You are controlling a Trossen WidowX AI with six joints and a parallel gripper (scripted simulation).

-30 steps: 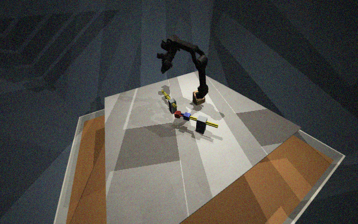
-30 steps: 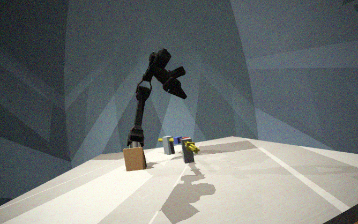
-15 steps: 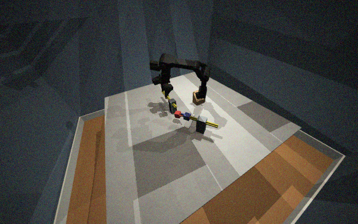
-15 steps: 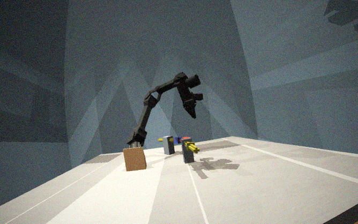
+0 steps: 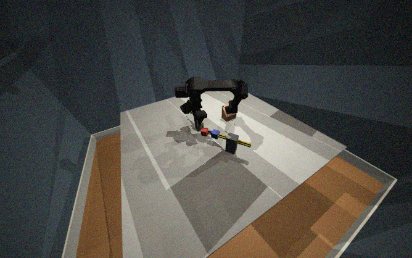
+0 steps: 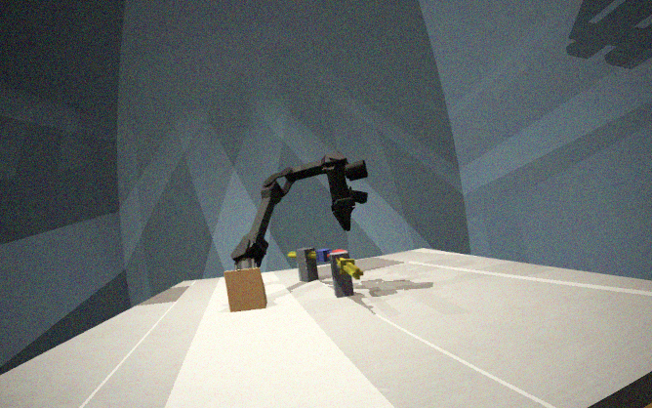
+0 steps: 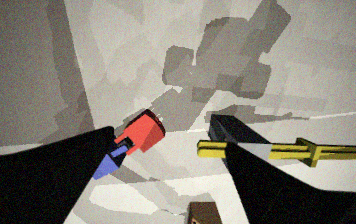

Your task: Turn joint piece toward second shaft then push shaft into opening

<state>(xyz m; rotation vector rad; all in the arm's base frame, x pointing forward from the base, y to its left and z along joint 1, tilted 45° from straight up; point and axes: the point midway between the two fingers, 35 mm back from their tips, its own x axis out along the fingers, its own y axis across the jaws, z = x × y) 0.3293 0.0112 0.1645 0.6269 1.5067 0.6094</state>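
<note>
My gripper tip is now 4 cm past the red joint piece, 4 cm to the right of it and 9 cm above it.
</note>
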